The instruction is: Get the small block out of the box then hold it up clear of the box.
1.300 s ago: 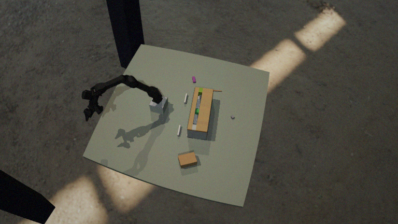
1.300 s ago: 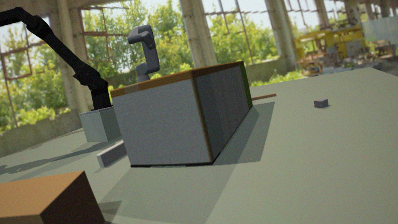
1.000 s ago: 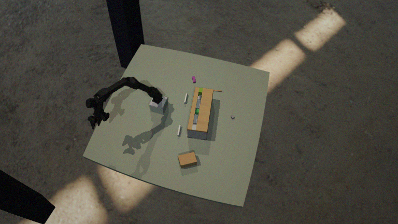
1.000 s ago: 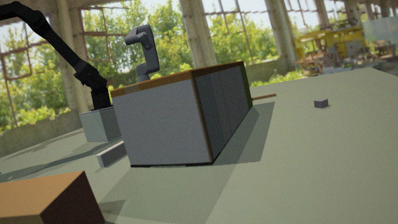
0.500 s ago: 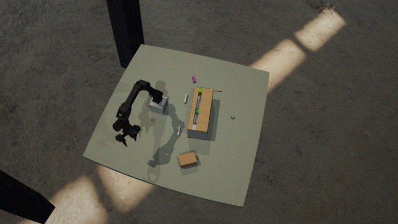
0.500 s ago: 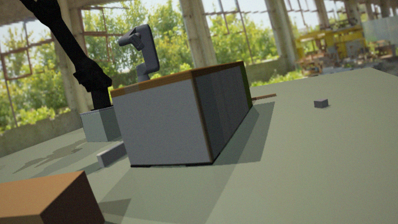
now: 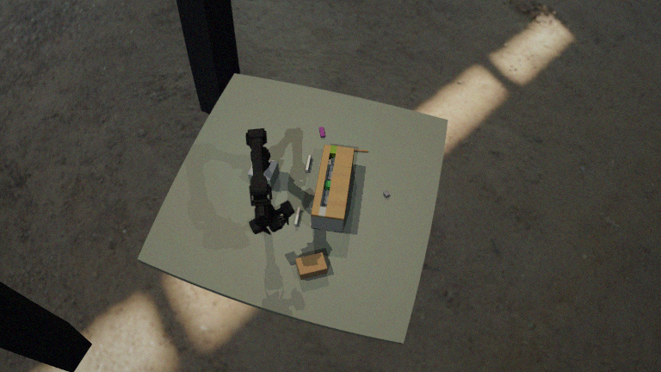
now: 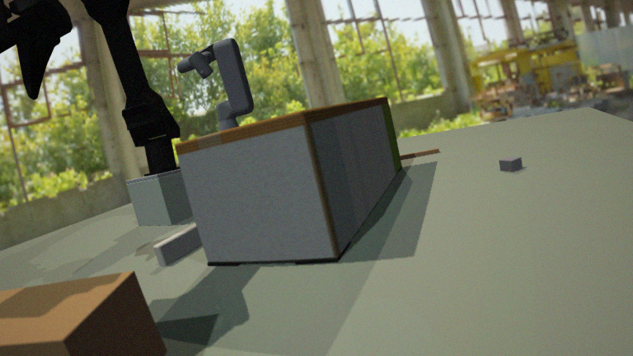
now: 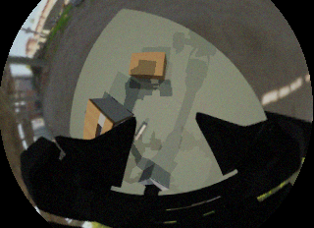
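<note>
The long box is 35 cm to the left of my gripper tip, 14 cm below it and 3 cm ahead of it. The rest, counted from my gripper tip: brown box (17 cm below, 16 cm ahead, 2 cm to the right); then small grey cube (48 cm to the left, 29 cm ahead, 19 cm below); then small green block (35 cm to the left, 11 cm below, 5 cm ahead).
</note>
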